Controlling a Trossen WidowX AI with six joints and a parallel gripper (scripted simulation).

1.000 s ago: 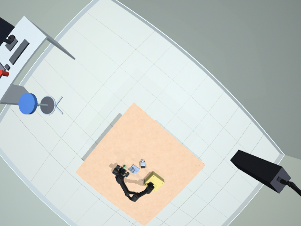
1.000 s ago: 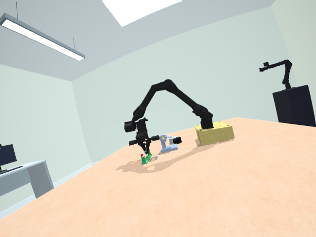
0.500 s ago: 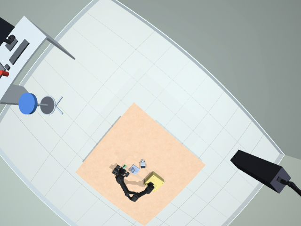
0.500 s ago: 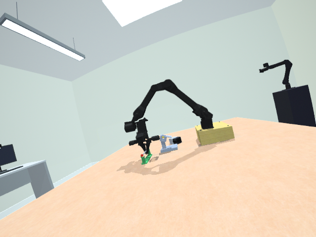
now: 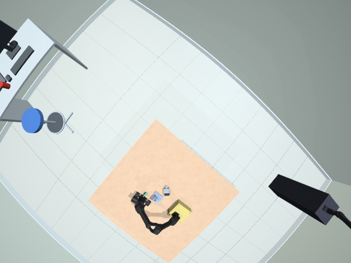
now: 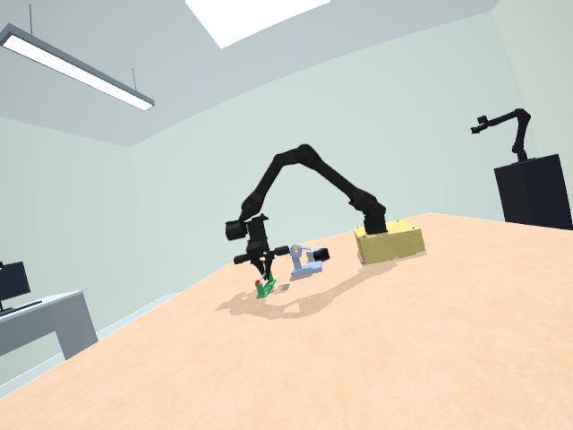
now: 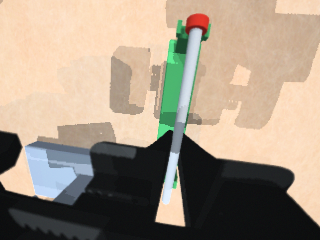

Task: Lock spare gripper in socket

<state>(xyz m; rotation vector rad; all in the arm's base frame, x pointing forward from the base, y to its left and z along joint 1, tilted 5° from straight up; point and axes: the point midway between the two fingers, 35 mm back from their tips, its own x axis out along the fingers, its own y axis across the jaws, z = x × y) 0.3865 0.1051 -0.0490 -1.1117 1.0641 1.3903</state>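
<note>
Now: gripper tip 2 cm to the right of the green stand. From my gripper tip the other things lie so: mount (11 cm behind, 9 cm to the right, 3 cm above); then spare gripper (23 cm to the right, 14 cm behind).
</note>
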